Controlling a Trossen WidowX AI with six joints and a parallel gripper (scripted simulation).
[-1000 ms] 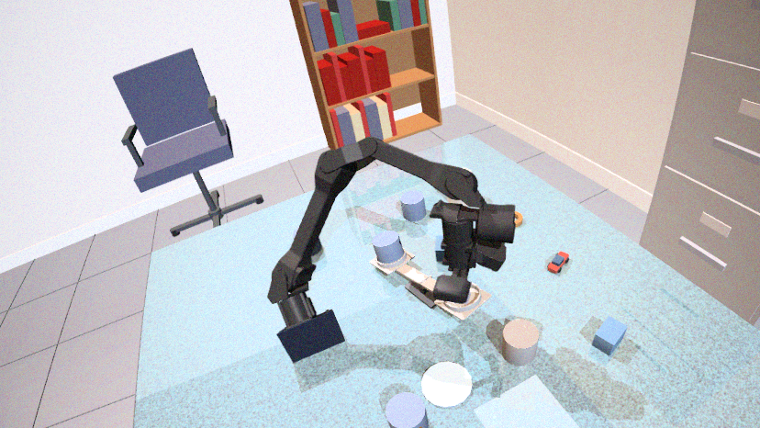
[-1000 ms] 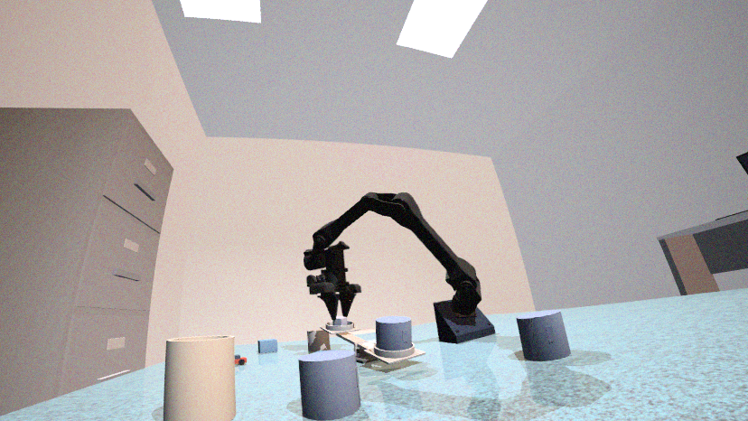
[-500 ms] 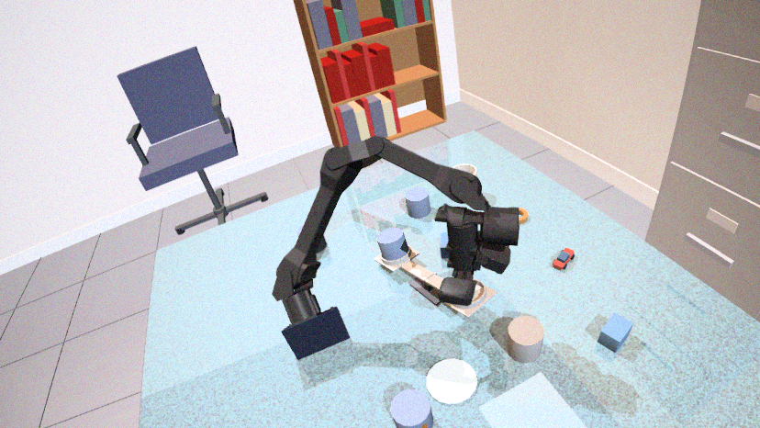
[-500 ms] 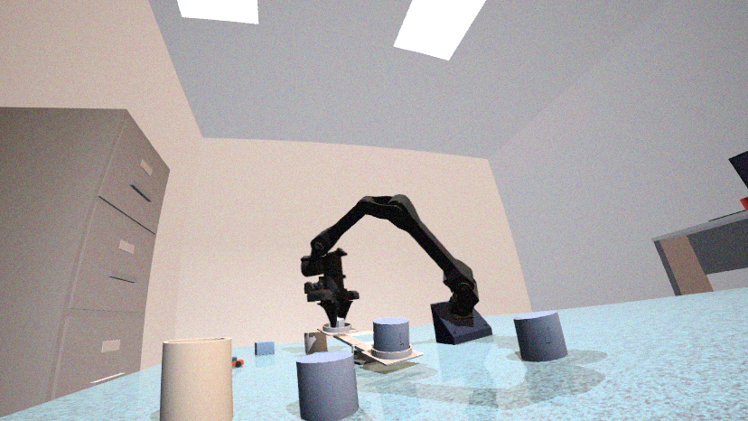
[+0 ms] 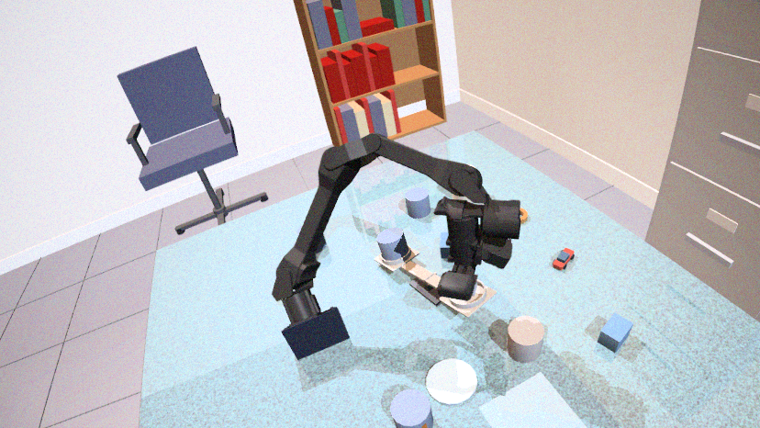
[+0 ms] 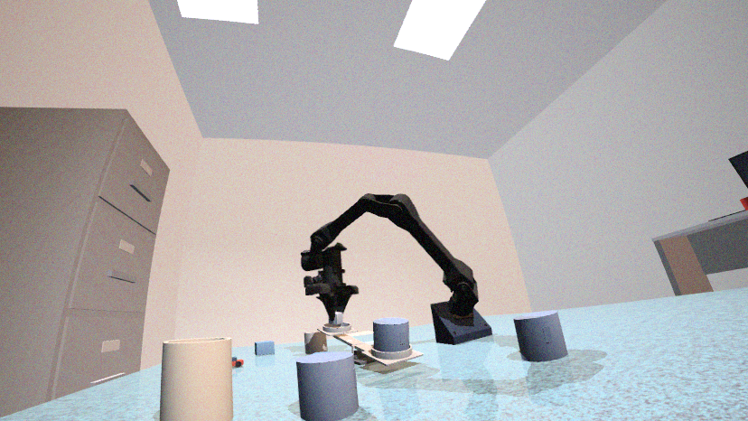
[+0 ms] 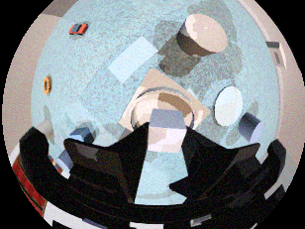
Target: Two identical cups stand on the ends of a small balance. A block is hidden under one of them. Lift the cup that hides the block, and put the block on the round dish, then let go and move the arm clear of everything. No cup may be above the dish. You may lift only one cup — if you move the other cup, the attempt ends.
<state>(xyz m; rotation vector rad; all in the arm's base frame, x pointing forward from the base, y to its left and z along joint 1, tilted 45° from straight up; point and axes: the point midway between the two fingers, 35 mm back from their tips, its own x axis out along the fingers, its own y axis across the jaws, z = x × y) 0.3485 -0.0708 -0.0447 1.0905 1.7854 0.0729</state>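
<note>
The white round dish is 100 mm behind my gripper tip, 130 mm to the right of it and 100 mm below it. Round my gripper tip: small red car 290 mm ahead, 50 mm to the left, 80 mm below; block 10 mm above; small balance 40 mm behind, 120 mm to the left, 70 mm below.
</note>
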